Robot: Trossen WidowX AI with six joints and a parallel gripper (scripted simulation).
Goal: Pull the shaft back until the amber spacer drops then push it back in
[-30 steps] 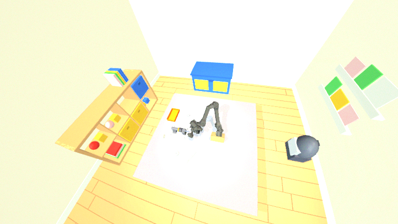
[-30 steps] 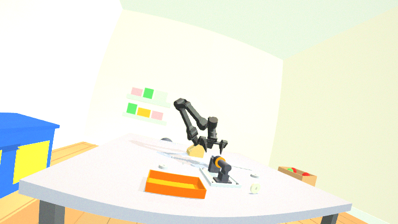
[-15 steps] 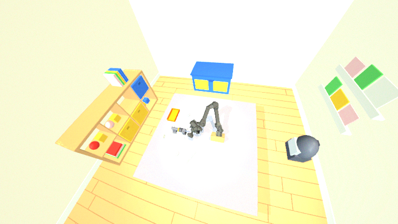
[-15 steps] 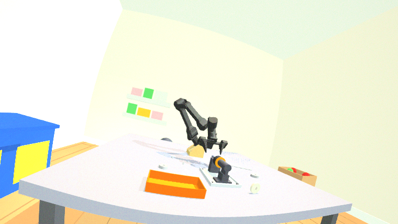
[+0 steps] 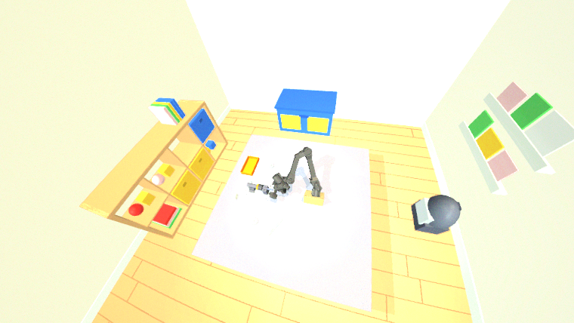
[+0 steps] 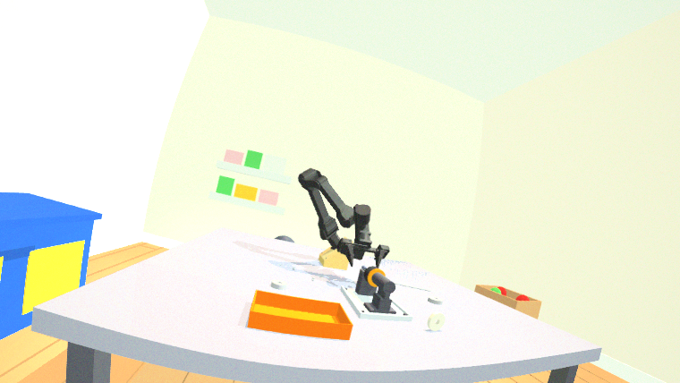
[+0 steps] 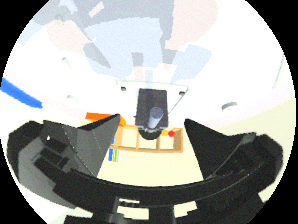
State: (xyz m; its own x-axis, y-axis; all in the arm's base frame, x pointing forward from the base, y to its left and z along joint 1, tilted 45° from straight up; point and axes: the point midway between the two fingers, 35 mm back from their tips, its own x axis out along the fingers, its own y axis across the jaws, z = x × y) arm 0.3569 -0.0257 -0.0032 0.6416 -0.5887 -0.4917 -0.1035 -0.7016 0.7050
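Now: gripper tip 110 mm short of the amber spacer and 10 mm to the left of it. From my gripper tip the other things lie so: orange tray 280 mm ahead, 260 mm to the right, 70 mm below; then grey shaft fixture 140 mm ahead, 30 mm below, 10 mm to the right.
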